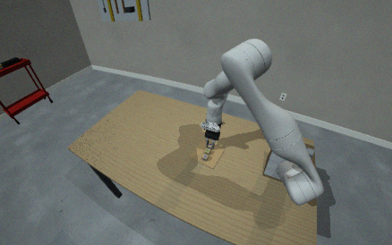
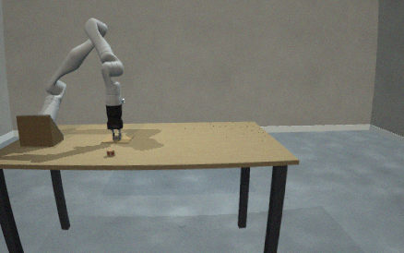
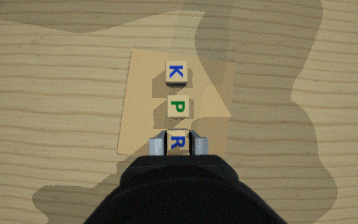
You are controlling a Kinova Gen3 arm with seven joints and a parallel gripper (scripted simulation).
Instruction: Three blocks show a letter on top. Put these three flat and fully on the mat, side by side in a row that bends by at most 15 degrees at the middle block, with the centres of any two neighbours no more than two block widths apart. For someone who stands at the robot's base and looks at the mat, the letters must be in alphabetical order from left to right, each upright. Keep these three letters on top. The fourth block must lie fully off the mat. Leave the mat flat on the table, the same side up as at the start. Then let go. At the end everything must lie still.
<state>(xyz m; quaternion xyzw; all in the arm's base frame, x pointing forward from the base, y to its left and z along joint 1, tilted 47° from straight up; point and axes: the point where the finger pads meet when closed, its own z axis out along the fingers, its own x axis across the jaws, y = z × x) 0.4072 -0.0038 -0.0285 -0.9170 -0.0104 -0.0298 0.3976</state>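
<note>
My gripper is now 1 cm above the blue R block. Round my hand: blue K block (8 cm to the left, 1 cm below); then tan mat (4 cm to the left, 2 cm below); then green P block (4 cm to the left, 1 cm below).
</note>
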